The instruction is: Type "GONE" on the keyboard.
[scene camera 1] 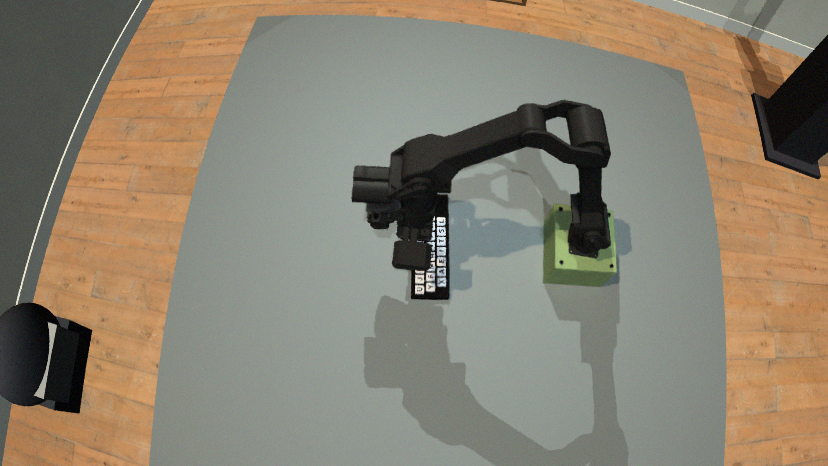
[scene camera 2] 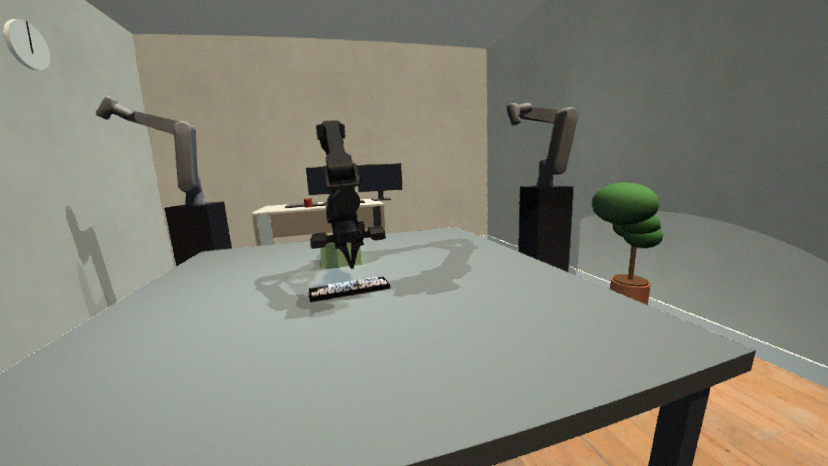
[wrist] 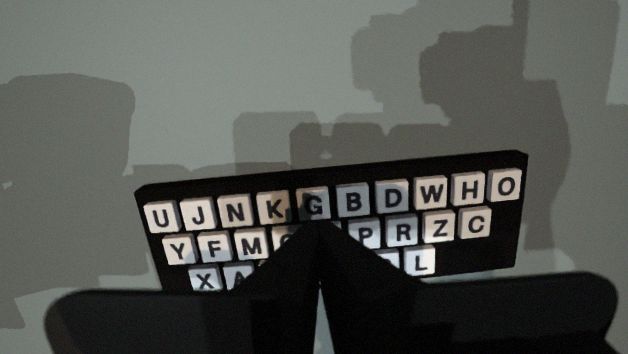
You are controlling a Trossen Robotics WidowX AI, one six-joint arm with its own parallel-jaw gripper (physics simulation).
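Where they show: gripper, between the fingertips: [scene camera 1: 414, 235] [scene camera 2: 352, 268] [wrist: 317, 233]; arm's base, origin of its link: [scene camera 1: 584, 240].
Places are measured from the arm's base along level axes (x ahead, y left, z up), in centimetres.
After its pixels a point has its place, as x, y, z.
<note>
A black keyboard [scene camera 1: 444, 293] @[25.2, 12.7, -8.3] [scene camera 2: 349, 295] @[33.3, 3.5, -9.1] [wrist: 480, 250] @[29.1, -5.2, -8.3] with white letter keys lies on the table. In the wrist view the G key [wrist: 313, 204] @[31.5, 4.8, -7.8], the N key [wrist: 235, 212] @[30.7, 8.9, -7.8] and the O key [wrist: 506, 185] @[33.4, -5.3, -7.8] show in its top row. The E key does not show in the wrist view; it shows in the first scene view as the E key [scene camera 1: 441, 261] @[26.9, 6.6, -7.8]. My gripper [scene camera 2: 351, 266] @[32.8, 4.8, -2.1] [wrist: 317, 233] @[32.8, 4.8, -2.1] is shut and empty. Its tips point down over the keyboard and appear just below the G key in the wrist view, hiding part of the lower two rows. Its height above the keys is hard to tell.
The arm's green base block [scene camera 1: 556, 277] @[3.8, 6.5, -5.3] [scene camera 2: 331, 257] @[6.6, -3.5, -5.6] stands on the grey table [scene camera 1: 289, 231] @[58.2, 6.1, -9.6] [scene camera 2: 405, 370] @[67.6, 13.9, -9.5]. Off the table are a potted plant [scene camera 2: 625, 202], a desk [scene camera 2: 278, 209] with monitors, and two other arms on black pedestals [scene camera 2: 199, 231] [scene camera 2: 544, 225].
</note>
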